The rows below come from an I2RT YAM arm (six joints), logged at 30 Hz.
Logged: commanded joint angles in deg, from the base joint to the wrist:
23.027, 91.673, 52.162, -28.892, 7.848, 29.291
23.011, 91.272, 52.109, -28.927, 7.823, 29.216
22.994, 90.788, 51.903, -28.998, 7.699, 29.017
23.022, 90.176, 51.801, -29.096, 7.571, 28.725
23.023, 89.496, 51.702, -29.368, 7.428, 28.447
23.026, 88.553, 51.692, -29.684, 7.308, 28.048
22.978, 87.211, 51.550, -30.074, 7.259, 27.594
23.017, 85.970, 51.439, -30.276, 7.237, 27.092
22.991, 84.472, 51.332, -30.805, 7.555, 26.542
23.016, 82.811, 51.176, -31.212, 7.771, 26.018
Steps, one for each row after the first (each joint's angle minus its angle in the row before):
-0.016, -0.401, -0.053, -0.035, -0.025, -0.075
-0.017, -0.484, -0.206, -0.071, -0.124, -0.199
0.028, -0.612, -0.102, -0.098, -0.128, -0.292
0.001, -0.680, -0.099, -0.272, -0.143, -0.278
0.003, -0.943, -0.010, -0.316, -0.120, -0.399
-0.048, -1.342, -0.142, -0.390, -0.049, -0.454
0.039, -1.241, -0.111, -0.202, -0.022, -0.502
-0.026, -1.498, -0.107, -0.529, 0.318, -0.550
0.025, -1.661, -0.156, -0.407, 0.216, -0.524

